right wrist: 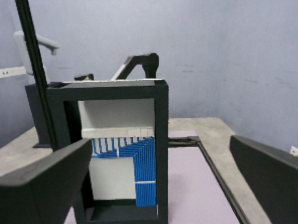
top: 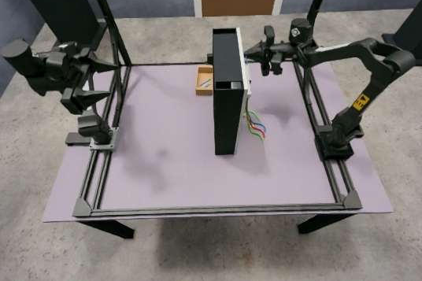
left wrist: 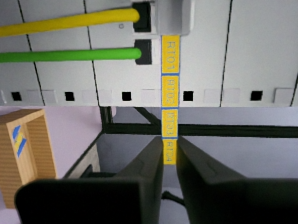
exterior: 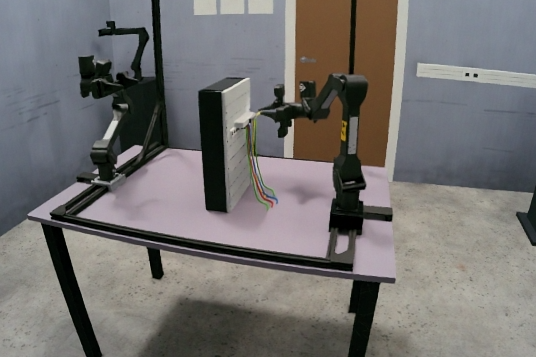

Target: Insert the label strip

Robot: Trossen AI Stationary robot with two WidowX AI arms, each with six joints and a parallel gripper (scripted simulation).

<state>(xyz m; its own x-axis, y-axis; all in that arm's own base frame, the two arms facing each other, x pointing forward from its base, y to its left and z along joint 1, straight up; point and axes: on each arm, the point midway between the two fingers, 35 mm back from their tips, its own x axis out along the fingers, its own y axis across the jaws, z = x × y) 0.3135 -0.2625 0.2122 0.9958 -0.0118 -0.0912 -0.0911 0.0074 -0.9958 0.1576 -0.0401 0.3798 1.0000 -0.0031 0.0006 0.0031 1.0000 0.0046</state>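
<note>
The yellow label strip lies 30 mm ahead of my left hand and 20 mm to the right of it. The rest, counted from my left hand: white jack panel 150 mm ahead, 80 mm below, 50 mm to the right.
</note>
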